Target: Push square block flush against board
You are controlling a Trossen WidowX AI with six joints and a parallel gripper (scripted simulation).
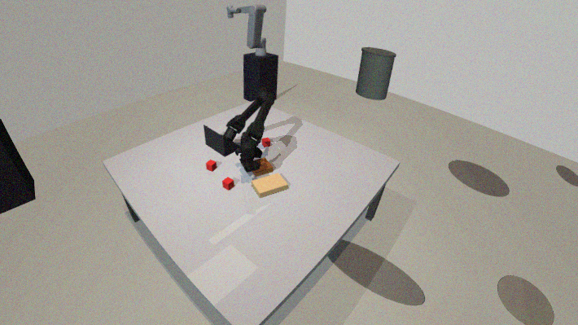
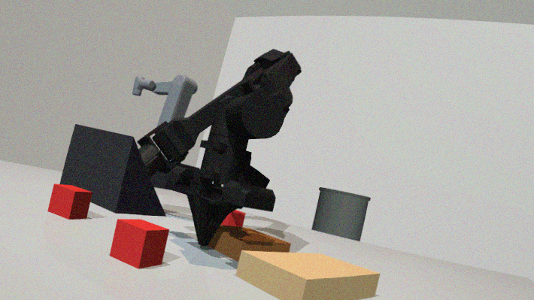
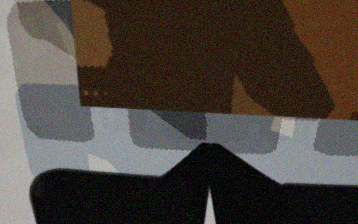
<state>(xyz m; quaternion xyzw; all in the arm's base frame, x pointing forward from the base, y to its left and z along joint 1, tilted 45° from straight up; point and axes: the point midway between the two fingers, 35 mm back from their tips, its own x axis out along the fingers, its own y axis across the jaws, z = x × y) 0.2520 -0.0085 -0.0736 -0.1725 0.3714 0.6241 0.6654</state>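
Now: gripper tip 70 mm to the right of the square block, 20 mm short of it and 10 mm below it. Round my gripper tip: board (160 mm ahead, 10 mm to the left, 10 mm above).
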